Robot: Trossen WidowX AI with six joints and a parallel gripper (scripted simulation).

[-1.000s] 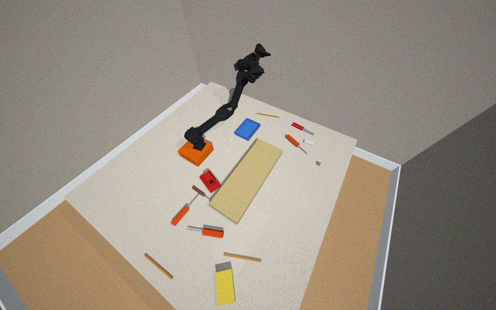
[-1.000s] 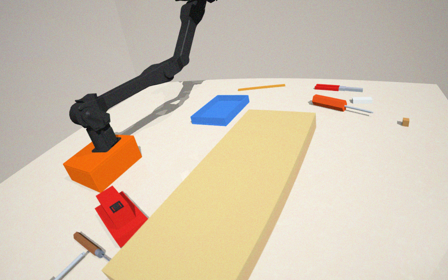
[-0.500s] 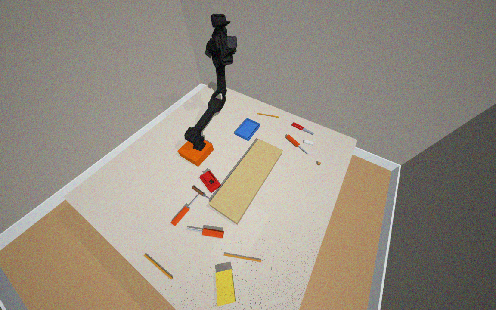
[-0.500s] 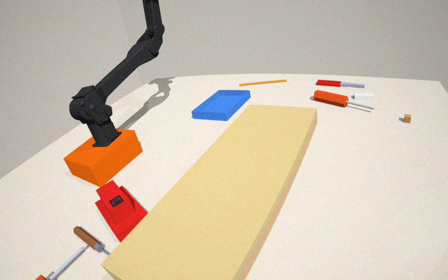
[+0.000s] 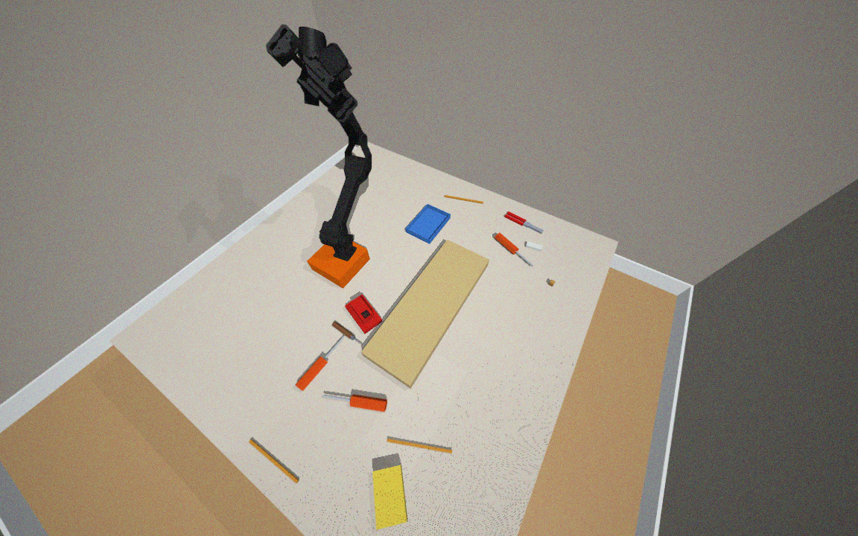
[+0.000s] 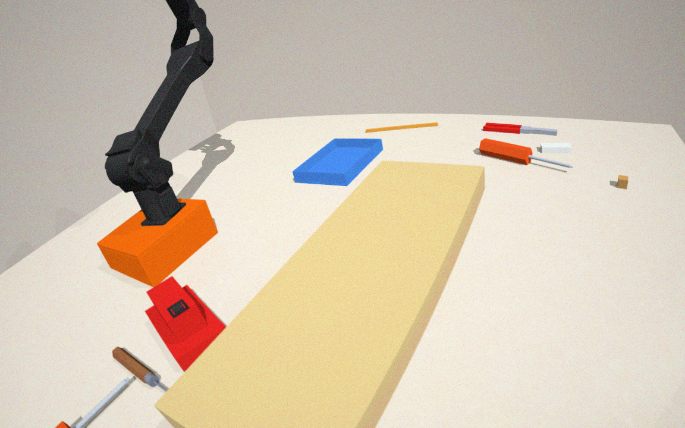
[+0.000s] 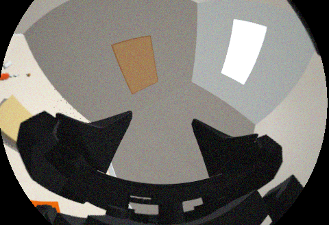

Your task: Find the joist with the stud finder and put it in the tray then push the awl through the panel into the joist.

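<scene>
Right now the red stud finder is 61 cm below my gripper tip, 20 cm to the right of it and 8 cm ahead of it. The rest, counted from my gripper tip: awl 65 cm below, 28 cm to the right, 7 cm ahead; indicator 60 cm below, 21 cm to the right, 10 cm ahead; blue tray 64 cm below, 27 cm to the left, 11 cm ahead.
</scene>
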